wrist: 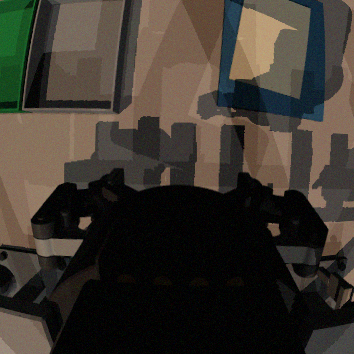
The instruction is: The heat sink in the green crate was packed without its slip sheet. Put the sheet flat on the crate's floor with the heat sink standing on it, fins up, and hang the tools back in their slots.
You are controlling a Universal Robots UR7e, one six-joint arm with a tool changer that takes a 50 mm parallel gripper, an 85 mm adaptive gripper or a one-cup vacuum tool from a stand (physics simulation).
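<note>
My two-finger gripper is open, with its dark fingertips wide apart and no object seen between them. It is above the table, below the containers in the wrist view. Part of the green crate shows at the top left edge; its right wall and a strip of its inside are visible. The heat sink does not show. A tan, thin-looking sheet lies within a blue rectangular mat or shallow tray at the upper right, partly in shadow.
A grey open box stands directly right of the green crate, with a gap between it and the blue rectangle. Dark shadows fall across the tabletop. Grey plates and dark bars show at both lower corners; I cannot tell whether they belong to a tool stand.
</note>
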